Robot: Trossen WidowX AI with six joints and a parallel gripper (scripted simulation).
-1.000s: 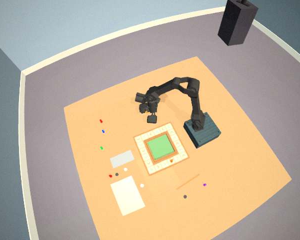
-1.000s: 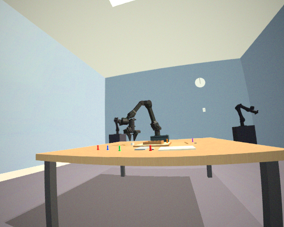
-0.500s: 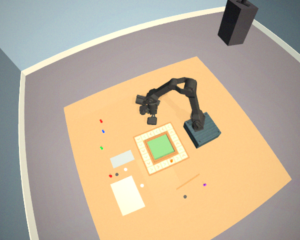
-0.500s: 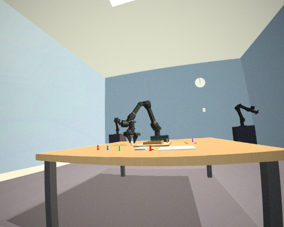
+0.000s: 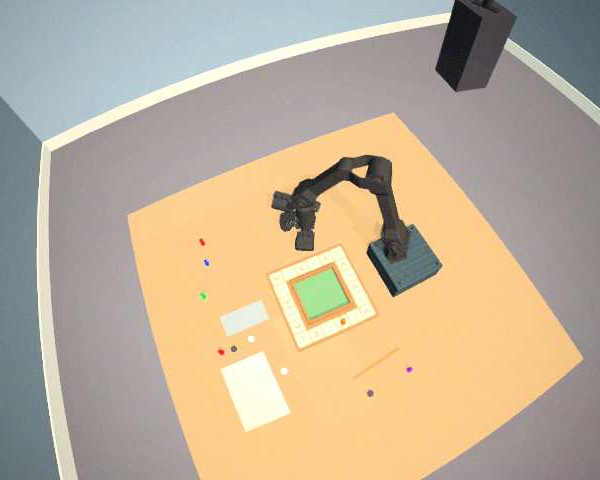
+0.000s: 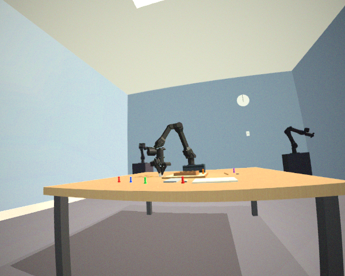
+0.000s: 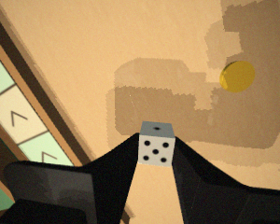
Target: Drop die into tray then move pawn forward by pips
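Now: the orange pawn 2 cm behind my gripper tip, 33 cm to the left of it and 2 cm above it. From my gripper tip the other things lie so: yellow disc 3 cm ahead, 7 cm to the right, 1 cm below; then white die right at my gripper tip; then green dice tray 2 cm ahead, 22 cm to the left.
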